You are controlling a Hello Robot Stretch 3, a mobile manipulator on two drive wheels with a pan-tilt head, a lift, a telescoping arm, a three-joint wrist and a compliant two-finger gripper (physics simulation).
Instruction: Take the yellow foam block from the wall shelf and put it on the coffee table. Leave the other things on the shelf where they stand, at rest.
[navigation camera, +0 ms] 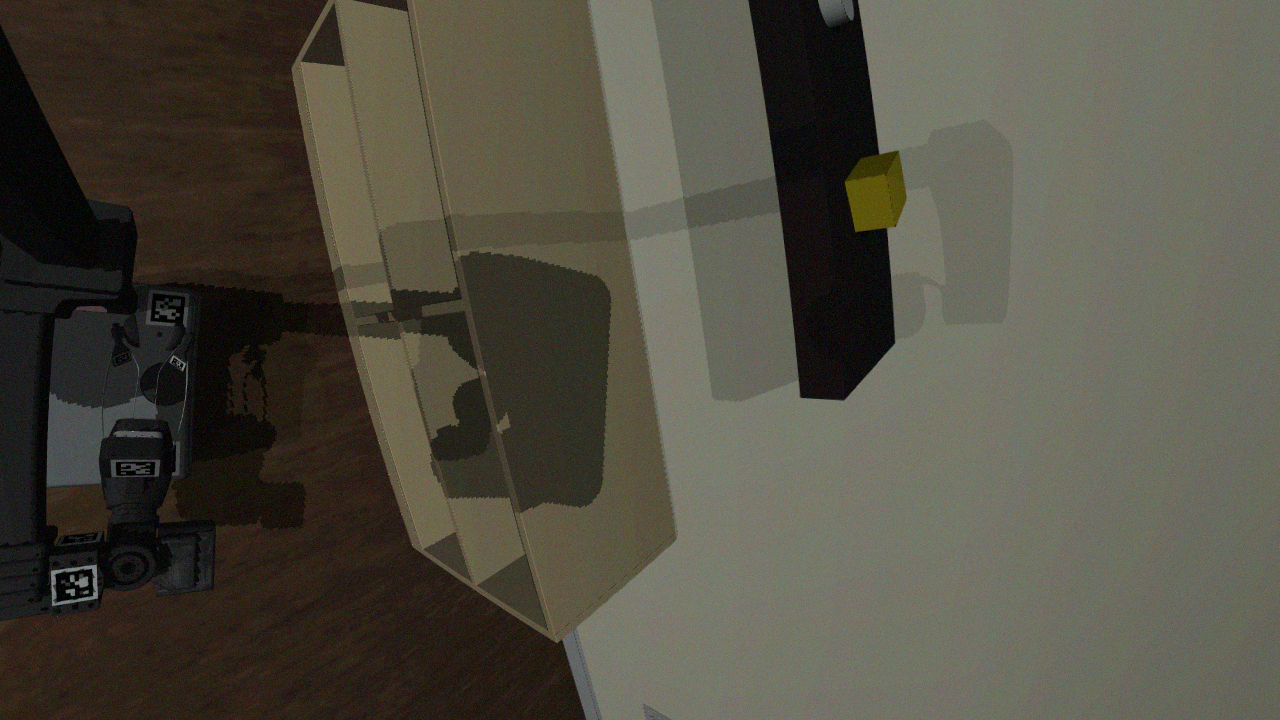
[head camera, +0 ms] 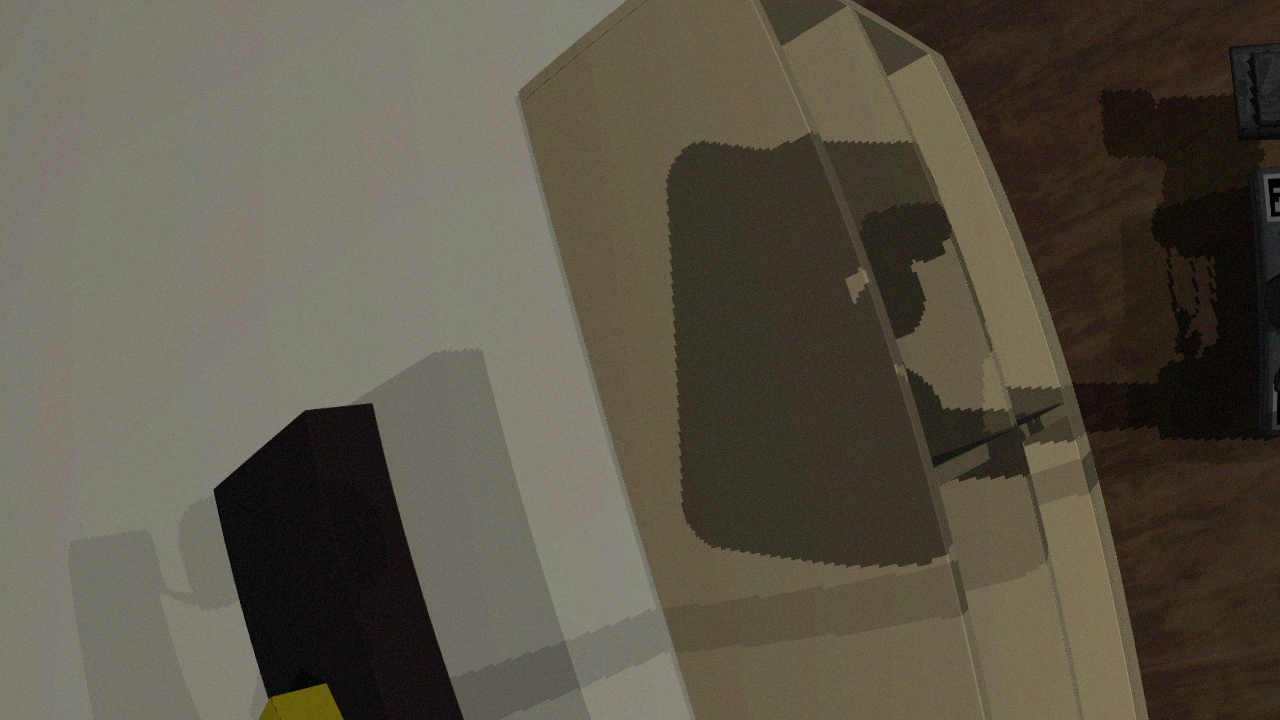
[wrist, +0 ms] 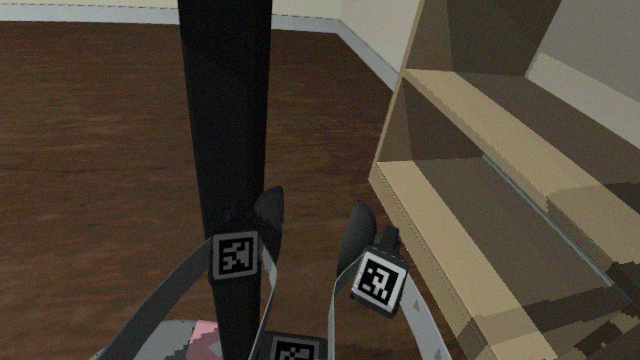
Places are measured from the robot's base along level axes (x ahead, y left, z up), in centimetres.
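Pixels of known places: gripper, between the fingertips: (navigation camera: 156,319) (wrist: 314,219); robot's base, origin of its link: (navigation camera: 164,380).
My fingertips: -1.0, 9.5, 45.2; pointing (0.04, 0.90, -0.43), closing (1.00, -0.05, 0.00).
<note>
Ahead of a thing's pixels: the offset from my fingertips to its middle, as dx, dy, dz. "spot": to the spot under its first point.
The yellow foam block @[+57.6, +18.6, +65.5] (head camera: 306,703) (navigation camera: 875,198) stands on the dark wall shelf (head camera: 331,537) (navigation camera: 819,179). It is cut off by the lower edge of the head view and shows whole in the navigation view, near one end of the shelf. A small white-grey object @[spot: +47.0, +35.4, +64.8] (navigation camera: 836,10) stands on the shelf farther along, at the top edge of the navigation view. My gripper (navigation camera: 150,333) (wrist: 314,219) is open and empty, low over the robot's base and well away from the shelf and the block. The coffee table does not show in these views.
A light wooden cubby unit (head camera: 595,223) (navigation camera: 537,116) (wrist: 435,225) stands against the wall below the shelf, to the right of the gripper in the wrist view. The robot's black mast (wrist: 230,125) rises just left of the fingers. Arm and robot shadows fall on the unit and wall.
</note>
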